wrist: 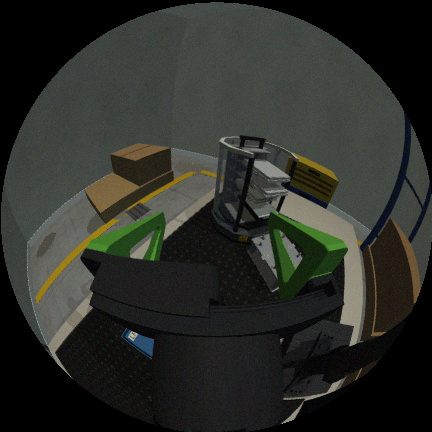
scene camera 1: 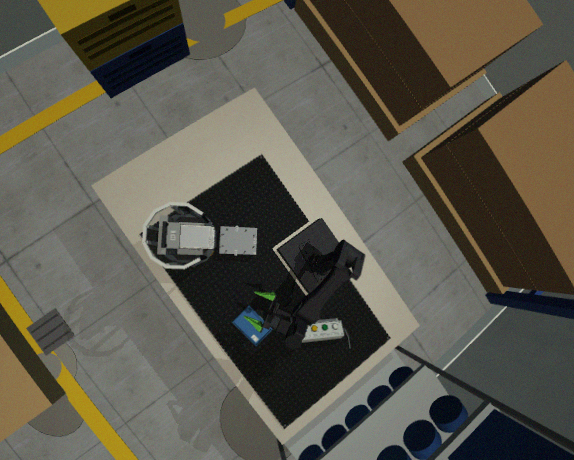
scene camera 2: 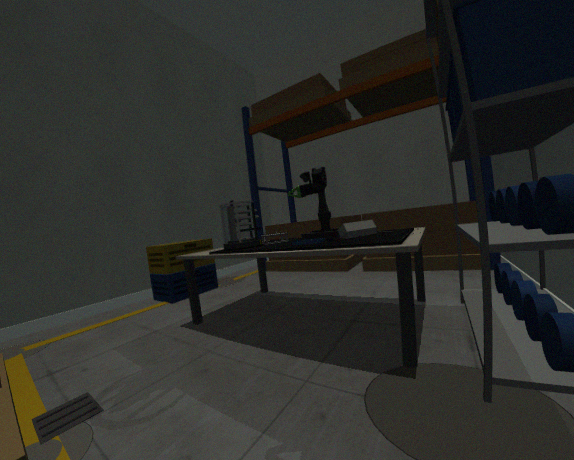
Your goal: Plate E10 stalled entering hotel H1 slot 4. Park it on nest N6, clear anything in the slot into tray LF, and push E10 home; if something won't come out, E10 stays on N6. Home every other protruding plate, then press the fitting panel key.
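Observation:
The hotel H1 stands upright at the mat's far left in the first scene view. Several pale plates stick out of its open side in the wrist view, including a top plate and a lower plate. Slot numbers and plate labels cannot be read. The grey nest N6 lies before the hotel, with no plate on it. My gripper is open and empty, raised above the blue tray, apart from hotel and nest. The key panel is partly hidden by the arm.
The arm's base stands on a dark square plate beside the nest. The black mat lies on the pale table. A clear curved guard surrounds part of the hotel. Stacked crates stand on the floor beyond the table.

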